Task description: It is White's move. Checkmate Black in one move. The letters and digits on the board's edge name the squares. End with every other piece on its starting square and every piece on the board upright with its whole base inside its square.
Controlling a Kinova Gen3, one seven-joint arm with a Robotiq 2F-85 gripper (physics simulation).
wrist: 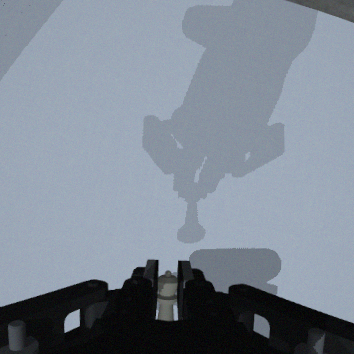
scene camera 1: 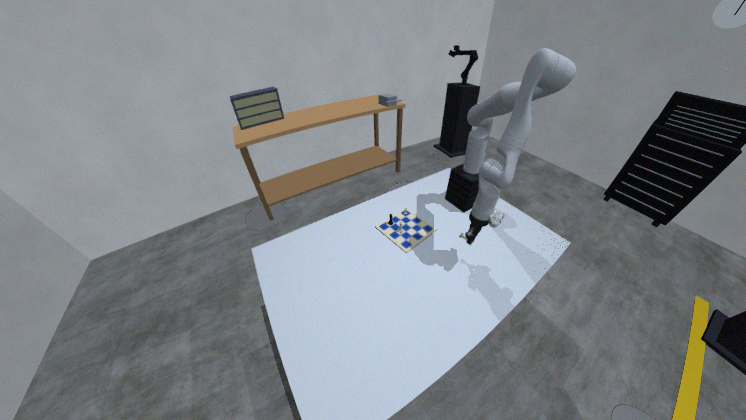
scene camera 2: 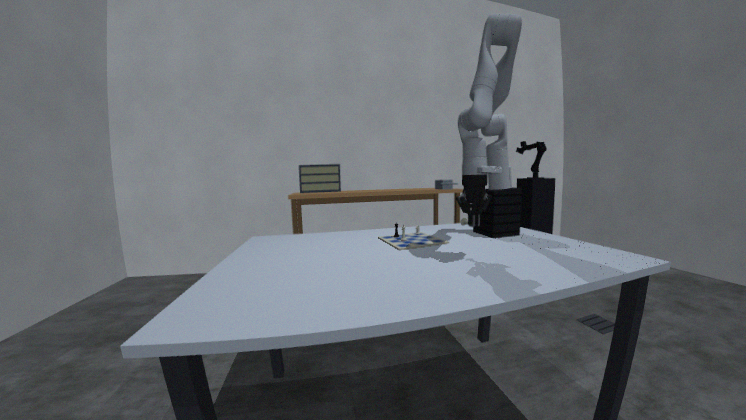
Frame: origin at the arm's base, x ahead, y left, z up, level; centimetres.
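Seen in the pictures: gripper, fingertip midpoint: [wrist: 167, 275] [scene camera 1: 469, 242] [scene camera 2: 473, 226]; arm's base, link origin: [scene camera 1: 471, 169] [scene camera 2: 499, 188].
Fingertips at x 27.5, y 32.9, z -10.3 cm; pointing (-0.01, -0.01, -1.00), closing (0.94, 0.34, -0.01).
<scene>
Offsets run from my fingertips to a thing's middle. Level surfaces: height alone.
My gripper [scene camera 1: 469, 238] [scene camera 2: 474, 221] [wrist: 167, 275] is shut on a pale white chess piece @[dx +0.7, dy -2.1, dz +0.6 cm] [scene camera 1: 462, 236] [scene camera 2: 463, 221] [wrist: 167, 296] with a ball-tipped, crown-like head, probably the queen. It holds the piece above the table, right of the board; the piece's base sticks out sideways from the fingers in the scene views. The blue and cream chessboard @[dx +14.5, dy -26.8, dz -9.9 cm] [scene camera 1: 406, 244] [scene camera 2: 400, 246] lies flat. A black king @[dx +20.0, dy -32.9, dz -6.4 cm] [scene camera 1: 390, 219] [scene camera 2: 396, 230] stands near its far-left edge. One white piece @[dx +18.0, dy -26.1, dz -6.4 cm] [scene camera 1: 400, 228] [scene camera 2: 403, 232] stands close to it, another @[dx +9.9, dy -36.4, dz -7.6 cm] [scene camera 1: 405, 211] [scene camera 2: 417, 229] near the back corner. Square labels are too small to read.
The white table @[dz -10.2 cm] [scene camera 1: 334, 313] [scene camera 2: 292, 292] carries the board and the arm's black base [scene camera 1: 462, 188] [scene camera 2: 500, 212]. A wooden bench [scene camera 1: 318, 121] [scene camera 2: 365, 195] stands behind the table. A black pedestal [scene camera 1: 459, 118] [scene camera 2: 538, 206] with a small arm stands behind the base. Arm shadows fall across the table.
</scene>
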